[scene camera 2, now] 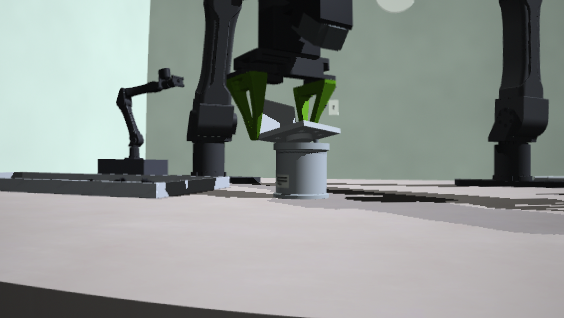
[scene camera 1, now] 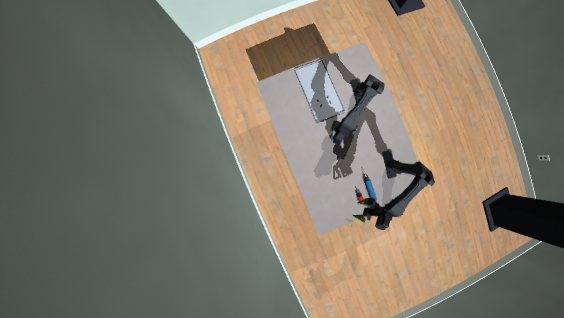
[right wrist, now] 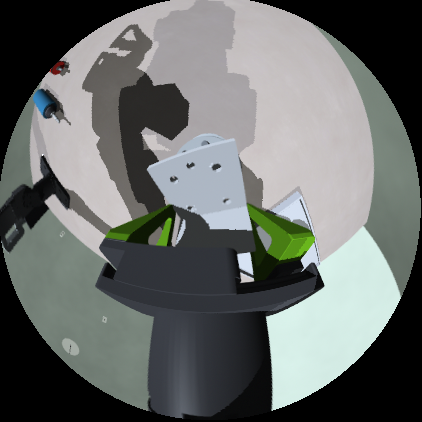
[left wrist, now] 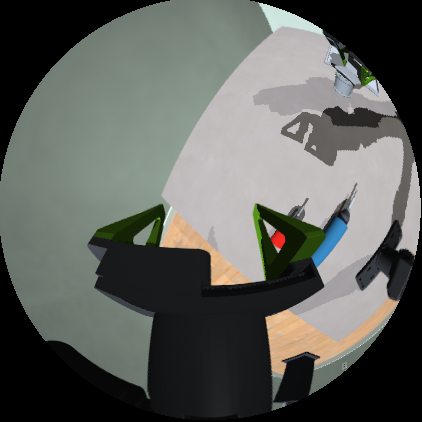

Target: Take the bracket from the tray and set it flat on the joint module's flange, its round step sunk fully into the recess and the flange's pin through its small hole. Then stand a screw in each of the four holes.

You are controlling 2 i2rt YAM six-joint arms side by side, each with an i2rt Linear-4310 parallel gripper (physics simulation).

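Where they show: left gripper, fingertip midpoint: [scene camera 1: 355, 209] [left wrist: 208, 208]; right gripper, fingertip midpoint: [scene camera 2: 281, 141] [right wrist: 209, 207]; left arm's base, origin of the base link: [scene camera 2: 511, 185] [scene camera 1: 389, 164] [right wrist: 53, 180] [left wrist: 381, 255]; right arm's base, origin of the base link: [scene camera 1: 358, 92].
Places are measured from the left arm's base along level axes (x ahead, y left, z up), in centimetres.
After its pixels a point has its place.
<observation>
The grey bracket [scene camera 2: 327, 131] @(x 35.3, y -25.8, z 7.4 cm) [right wrist: 205, 182] @(x 35.8, y -28.9, z 7.6 cm) is an angled piece with a holed plate and an upright wall. My right gripper [scene camera 2: 283, 130] @(x 34.0, y -31.7, z 6.5 cm) [right wrist: 209, 207] @(x 34.0, y -31.7, z 6.5 cm) is shut on it. The plate is over the pale round joint module [scene camera 2: 301, 170] @(x 38.8, y -27.7, z 3.0 cm) [left wrist: 343, 87], its round step showing between plate and flange, with a narrow gap. Whether the step touches the recess is hidden, as is the pin's fit. The tray [scene camera 1: 334, 100] @(x 28.9, y -53.8, z 0.4 cm) [scene camera 2: 125, 189] @(x 45.9, y -45.1, z 0.8 cm) holds several small dark screws [scene camera 1: 318, 101] @(x 40.4, y -55.6, z 0.7 cm). My left gripper [scene camera 1: 357, 209] @(x 37.5, y 18.9, z 17.8 cm) [left wrist: 208, 208] @(x 37.5, y 18.9, z 17.8 cm) is open and empty, away from the module.
A blue-handled tool [scene camera 1: 369, 187] @(x 20.4, y 11.6, z 3.8 cm) [left wrist: 331, 241] @(x 19.7, y 11.0, z 4.1 cm) [right wrist: 45, 103] and a shorter red one [scene camera 1: 360, 198] @(x 28.3, y 17.6, z 3.3 cm) [left wrist: 278, 239] @(x 27.9, y 18.9, z 3.4 cm) [right wrist: 58, 67] lie beside the left gripper in scene camera 1. The tray is at the left of the module in scene camera 2.
</observation>
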